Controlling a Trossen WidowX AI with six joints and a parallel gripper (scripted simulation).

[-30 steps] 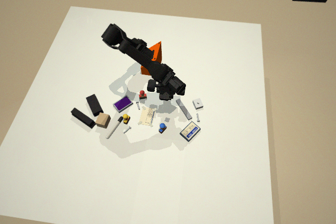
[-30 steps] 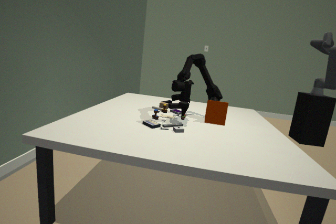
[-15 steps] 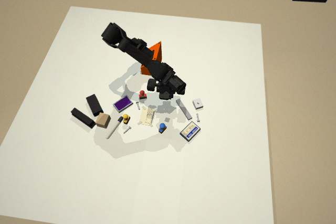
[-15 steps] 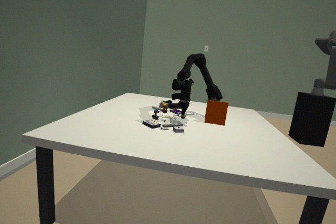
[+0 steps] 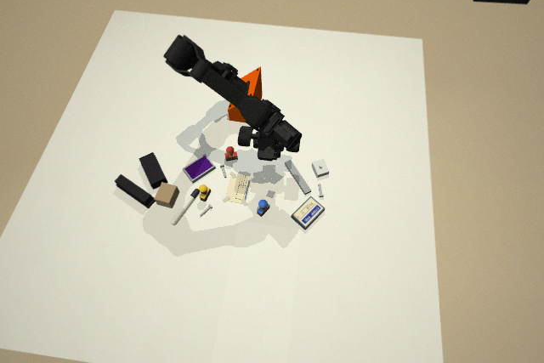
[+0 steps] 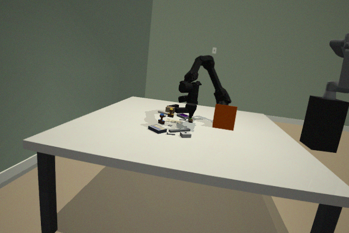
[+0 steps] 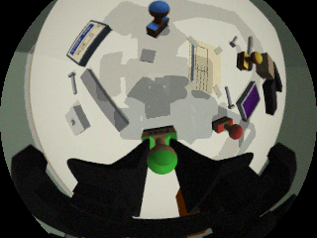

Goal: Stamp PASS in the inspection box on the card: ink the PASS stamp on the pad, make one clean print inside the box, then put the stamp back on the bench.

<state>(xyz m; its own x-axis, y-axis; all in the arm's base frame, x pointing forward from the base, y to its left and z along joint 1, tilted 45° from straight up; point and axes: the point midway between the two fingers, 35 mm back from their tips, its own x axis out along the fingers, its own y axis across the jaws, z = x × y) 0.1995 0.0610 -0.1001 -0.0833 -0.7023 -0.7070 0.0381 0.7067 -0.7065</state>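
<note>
My gripper tip is now 5 cm short of the purple ink pad, 23 cm to the left of it and 6 cm above it. Round my gripper tip: green-knobbed stamp right at my gripper tip; then red-knob stamp 13 cm to the right, 4 cm below; then grey bar 5 cm ahead, 10 cm to the left, 6 cm below.
</note>
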